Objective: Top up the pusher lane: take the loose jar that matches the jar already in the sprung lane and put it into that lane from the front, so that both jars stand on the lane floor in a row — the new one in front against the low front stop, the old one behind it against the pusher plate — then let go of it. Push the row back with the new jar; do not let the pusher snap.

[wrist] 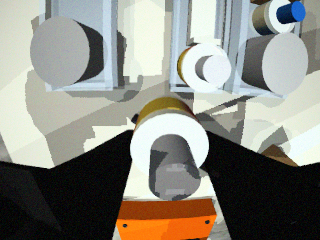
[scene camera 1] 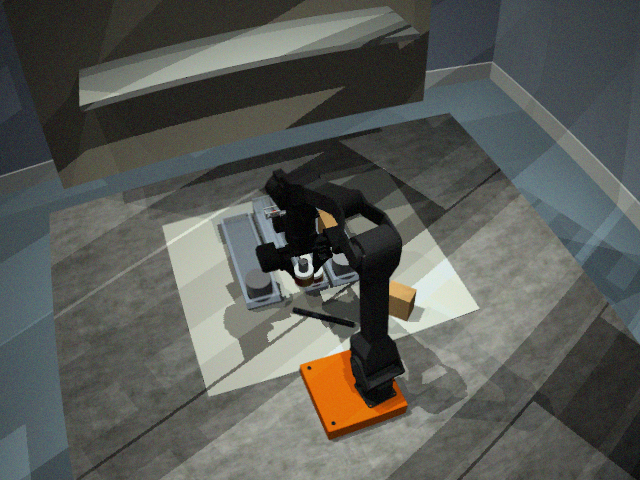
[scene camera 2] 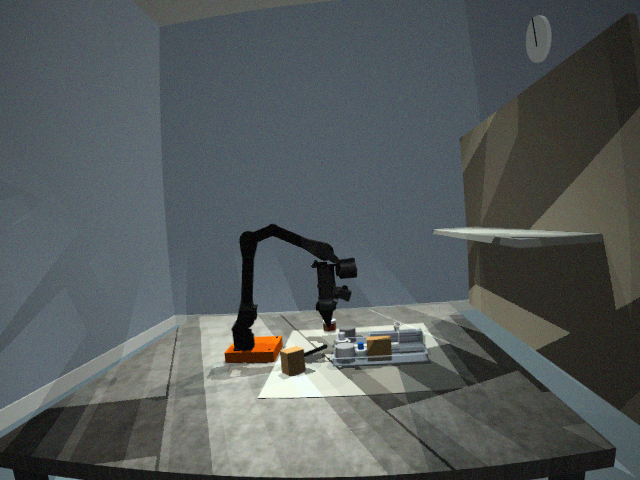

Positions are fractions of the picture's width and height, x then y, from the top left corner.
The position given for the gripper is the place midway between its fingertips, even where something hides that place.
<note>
The gripper (scene camera 1: 0.48,0.57) carries a jar (wrist: 0.53,0.60). Further things: a jar (wrist: 0.64,0.28), a grey cylinder (wrist: 0.20,0.22) and a brown box (scene camera 1: 0.63,0.62).
The gripper is seen too in the wrist view (wrist: 0.52,0.57) and in scene camera 2 (scene camera 2: 0.51,0.68).
</note>
